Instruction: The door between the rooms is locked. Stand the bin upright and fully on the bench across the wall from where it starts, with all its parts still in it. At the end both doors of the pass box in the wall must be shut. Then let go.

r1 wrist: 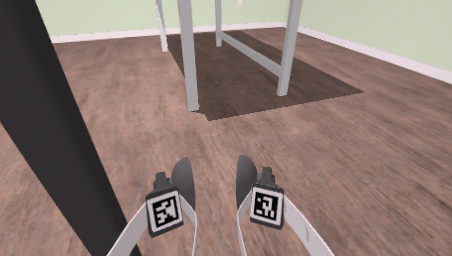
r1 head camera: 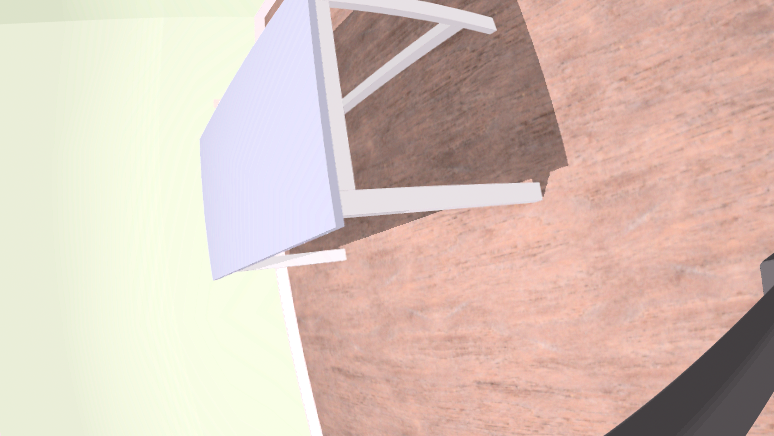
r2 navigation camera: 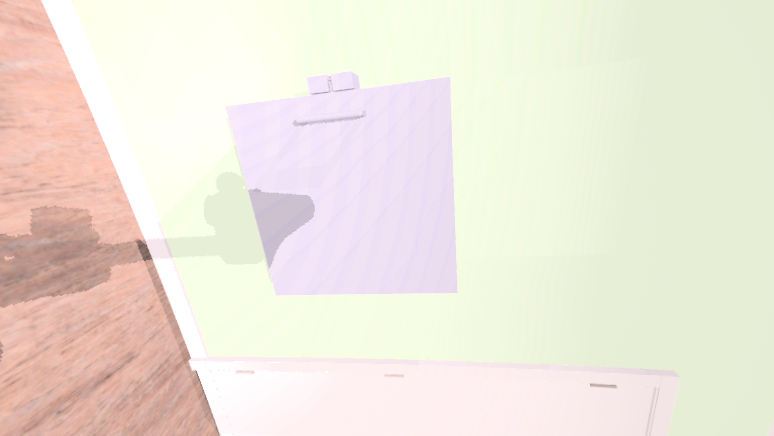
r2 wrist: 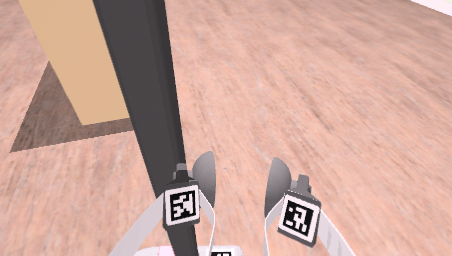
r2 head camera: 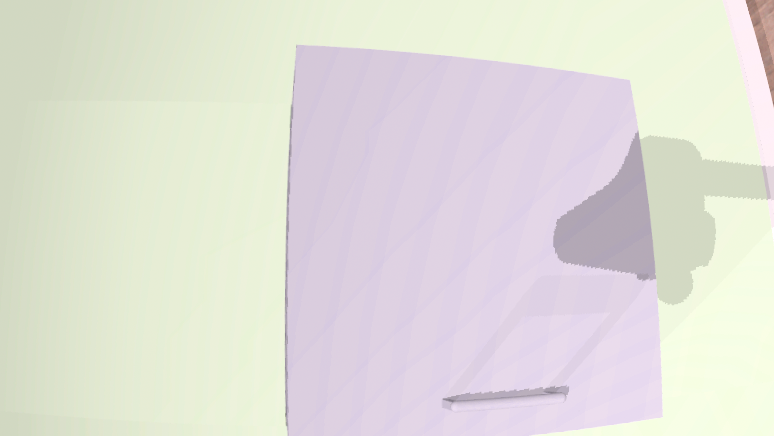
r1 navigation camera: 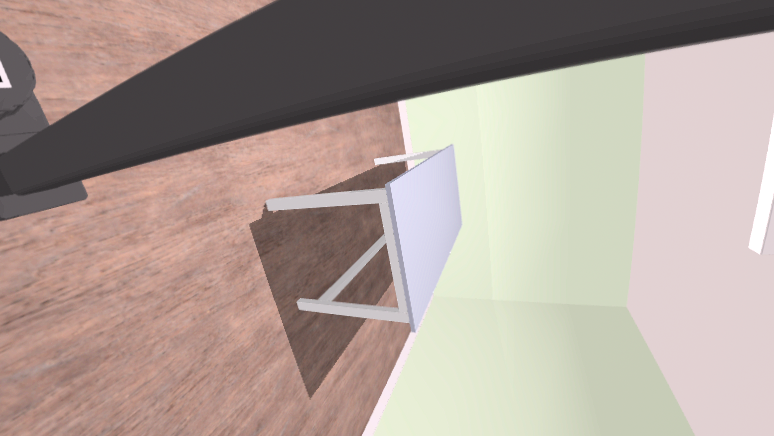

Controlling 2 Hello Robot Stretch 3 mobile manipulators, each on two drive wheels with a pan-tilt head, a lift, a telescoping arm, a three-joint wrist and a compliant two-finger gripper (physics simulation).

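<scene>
A bench with a pale lilac top (r1 head camera: pixel 265 146) (r1 navigation camera: pixel 427 232) and light legs stands by the green wall; its near leg (r1 wrist: pixel 188 60) shows in the r1 wrist view. The bin and its parts do not show. The r1 gripper (r1 wrist: pixel 215 182) is open and empty above the floor, in front of the bench. A square lilac pass box door (r2 head camera: pixel 406 216) (r2 navigation camera: pixel 379 216) with a bar handle (r2 head camera: pixel 509 402) (r2 navigation camera: pixel 329 117) lies flat against the wall and looks shut. The other door does not show. The r2 gripper (r2 wrist: pixel 245 185) is open and empty above the floor.
Robot r1's dark mast (r1 head camera: pixel 698 379) (r1 navigation camera: pixel 324 70) (r1 wrist: pixel 45 100) crosses its views. Robot r2's mast (r2 wrist: pixel 145 75) stands beside its gripper, with a tan upright piece (r2 wrist: pixel 75 60) behind it. A pale slotted panel (r2 navigation camera: pixel 433 406) adjoins the wall below the lilac door in the r2 navigation view.
</scene>
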